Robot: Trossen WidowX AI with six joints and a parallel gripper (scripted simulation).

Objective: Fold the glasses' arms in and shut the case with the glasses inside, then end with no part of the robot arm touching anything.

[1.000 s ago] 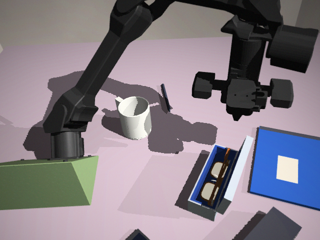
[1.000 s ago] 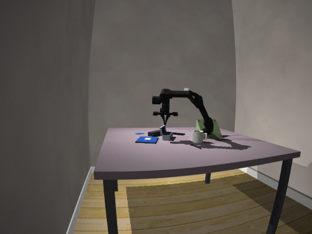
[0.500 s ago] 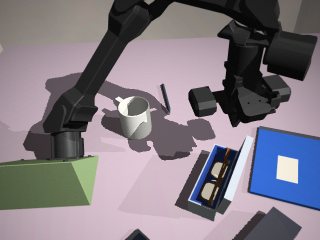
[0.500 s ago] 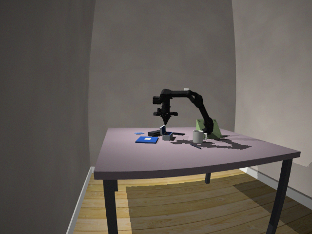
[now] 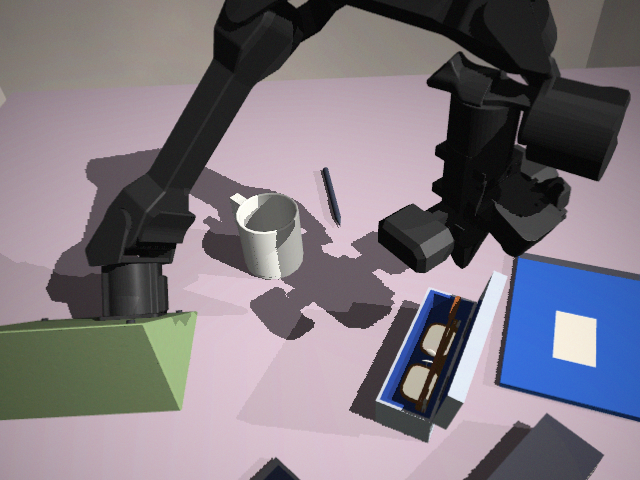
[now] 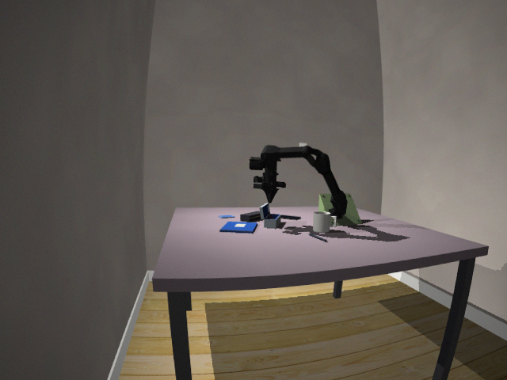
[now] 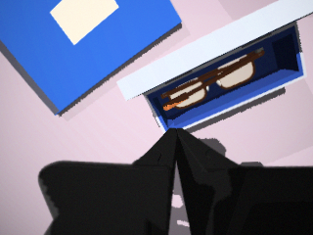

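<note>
Right now my hand is 70 mm to the left of the glasses case lid and 80 mm above it. From my hand the other things lie so: dark grey box (10 mm ahead, 200 mm to the right, 130 mm below); then white mug (200 mm behind, 160 mm to the left, 110 mm below); then glasses case (20 mm behind, 60 mm to the right, 110 mm below).
</note>
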